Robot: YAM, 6 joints.
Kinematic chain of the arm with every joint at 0, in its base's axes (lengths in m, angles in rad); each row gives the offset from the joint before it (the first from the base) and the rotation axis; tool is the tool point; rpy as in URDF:
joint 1: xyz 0 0 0.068 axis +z
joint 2: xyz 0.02 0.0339 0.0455 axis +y
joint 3: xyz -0.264 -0.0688 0 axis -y
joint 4: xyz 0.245 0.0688 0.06 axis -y
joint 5: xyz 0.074 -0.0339 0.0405 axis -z
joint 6: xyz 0.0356 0 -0.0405 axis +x
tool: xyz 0 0 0 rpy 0 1.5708 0
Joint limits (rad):
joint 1: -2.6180..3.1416
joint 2: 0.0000..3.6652
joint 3: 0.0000..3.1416
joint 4: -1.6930..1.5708
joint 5: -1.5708..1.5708
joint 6: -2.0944..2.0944
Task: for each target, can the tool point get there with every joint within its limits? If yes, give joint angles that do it. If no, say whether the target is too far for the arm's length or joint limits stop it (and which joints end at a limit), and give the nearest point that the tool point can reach.
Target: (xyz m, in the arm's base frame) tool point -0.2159 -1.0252 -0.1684
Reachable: no: too far | nearest point -0.1285 -0.6102 -0.0521 | short by 0.440 m
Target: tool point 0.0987 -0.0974 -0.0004
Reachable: yes | joints -0.5932 2.3728 0.6179 -0.9071 0.8025 0.3103
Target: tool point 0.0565 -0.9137 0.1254
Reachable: no: too far | nearest point 0.0399 -0.6446 0.1218 | short by 0.270 m
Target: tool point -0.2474 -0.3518 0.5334
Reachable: yes | joints 0.8990 0.7183 2.8569 0.1914 0.7913 0.4008
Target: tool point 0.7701 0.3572 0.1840
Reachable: no: too far | nearest point 0.5838 0.2708 0.1665 | short by 0.206 m
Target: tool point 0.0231 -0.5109 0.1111
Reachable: yes | joints -1.4799 2.4906 1.4797 1.1441 0.7171 -0.1537
